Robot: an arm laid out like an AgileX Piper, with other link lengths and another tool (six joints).
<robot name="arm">
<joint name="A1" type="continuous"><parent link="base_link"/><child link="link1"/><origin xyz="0.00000 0.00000 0.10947" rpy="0.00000 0.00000 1.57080"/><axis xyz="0 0 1"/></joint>
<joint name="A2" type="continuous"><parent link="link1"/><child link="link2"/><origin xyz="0.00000 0.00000 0.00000" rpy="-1.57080 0.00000 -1.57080"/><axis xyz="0 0 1"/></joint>
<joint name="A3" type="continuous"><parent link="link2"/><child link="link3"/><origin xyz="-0.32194 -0.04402 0.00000" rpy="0.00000 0.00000 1.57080"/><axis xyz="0 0 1"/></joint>
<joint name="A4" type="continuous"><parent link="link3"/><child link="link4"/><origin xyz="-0.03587 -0.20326 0.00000" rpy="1.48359 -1.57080 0.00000"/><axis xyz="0 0 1"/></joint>
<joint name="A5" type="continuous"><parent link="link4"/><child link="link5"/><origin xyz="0.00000 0.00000 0.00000" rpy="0.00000 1.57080 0.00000"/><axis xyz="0 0 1"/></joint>
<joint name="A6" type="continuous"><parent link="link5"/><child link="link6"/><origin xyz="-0.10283 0.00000 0.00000" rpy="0.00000 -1.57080 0.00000"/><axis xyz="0 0 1"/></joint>
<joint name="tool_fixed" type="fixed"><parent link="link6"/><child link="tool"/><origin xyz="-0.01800 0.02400 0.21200" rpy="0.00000 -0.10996 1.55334"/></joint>
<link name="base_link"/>
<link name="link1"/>
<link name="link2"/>
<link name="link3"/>
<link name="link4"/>
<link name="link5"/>
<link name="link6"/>
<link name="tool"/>
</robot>
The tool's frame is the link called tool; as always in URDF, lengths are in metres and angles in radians. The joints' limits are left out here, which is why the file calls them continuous.
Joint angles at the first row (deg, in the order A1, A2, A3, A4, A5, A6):
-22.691, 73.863, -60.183, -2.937, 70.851, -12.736
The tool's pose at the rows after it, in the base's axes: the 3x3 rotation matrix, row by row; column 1 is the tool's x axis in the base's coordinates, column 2 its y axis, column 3 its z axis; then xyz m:
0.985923, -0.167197, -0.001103; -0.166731, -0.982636, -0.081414; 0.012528, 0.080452, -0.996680; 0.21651, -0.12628, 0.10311
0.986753, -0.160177, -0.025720; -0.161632, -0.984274, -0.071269; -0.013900, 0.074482, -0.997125; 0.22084, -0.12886, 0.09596
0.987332, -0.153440, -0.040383; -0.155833, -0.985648, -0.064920; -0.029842, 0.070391, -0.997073; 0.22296, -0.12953, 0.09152
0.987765, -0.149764, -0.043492; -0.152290, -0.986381, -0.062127; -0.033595, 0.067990, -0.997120; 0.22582, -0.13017, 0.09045
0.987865, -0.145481, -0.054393; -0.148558, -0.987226, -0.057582; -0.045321, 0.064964, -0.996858; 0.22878, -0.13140, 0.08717
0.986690, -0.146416, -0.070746; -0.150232, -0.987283, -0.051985; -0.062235, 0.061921, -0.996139; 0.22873, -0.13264, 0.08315
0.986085, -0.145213, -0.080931; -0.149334, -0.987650, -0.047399; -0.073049, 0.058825, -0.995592; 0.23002, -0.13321, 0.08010
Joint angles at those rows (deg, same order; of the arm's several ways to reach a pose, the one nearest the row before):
-24.239, 77.498, -61.062, -2.826, 70.620, -13.112
-24.426, 79.973, -61.797, -2.825, 70.408, -13.589
-24.424, 81.333, -62.128, -2.808, 70.307, -13.917
-24.425, 82.080, -62.642, -2.709, 70.307, -14.144
-24.425, 83.370, -63.211, -2.709, 70.271, -14.349
-24.560, 84.500, -63.490, -2.812, 70.401, -14.348
-24.560, 85.447, -63.792, -2.812, 70.400, -14.382

